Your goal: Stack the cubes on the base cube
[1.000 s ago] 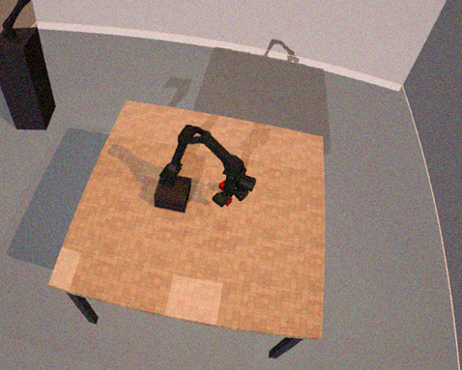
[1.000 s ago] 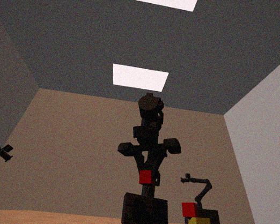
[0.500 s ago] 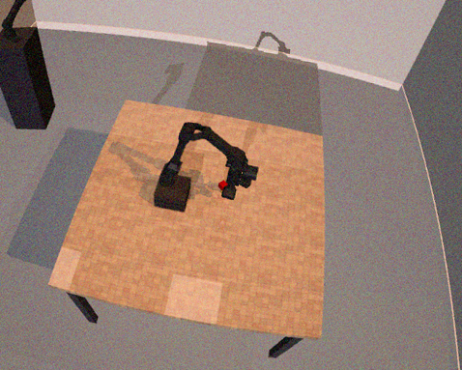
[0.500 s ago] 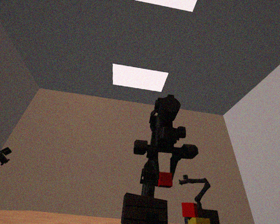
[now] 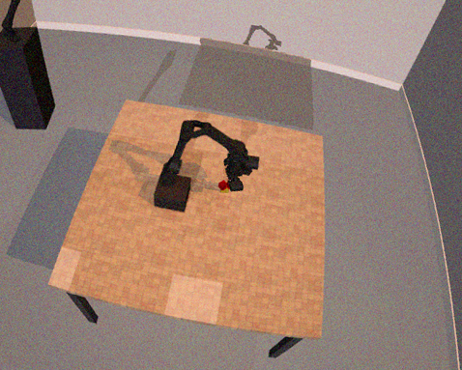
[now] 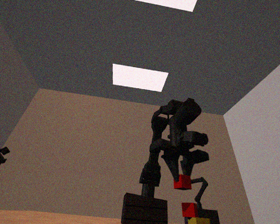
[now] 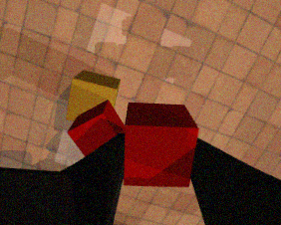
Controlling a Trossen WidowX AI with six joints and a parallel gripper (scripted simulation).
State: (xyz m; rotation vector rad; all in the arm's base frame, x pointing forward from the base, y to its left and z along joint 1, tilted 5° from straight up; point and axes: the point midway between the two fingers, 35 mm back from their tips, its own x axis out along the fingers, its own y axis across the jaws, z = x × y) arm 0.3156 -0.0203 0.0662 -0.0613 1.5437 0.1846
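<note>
Now: the red cube 60 mm below my gripper tip, 40 mm to the left of it and 30 mm behind it. Round my gripper tip: yellow base cube: 100 mm below, 50 mm to the left, 20 mm behind.
</note>
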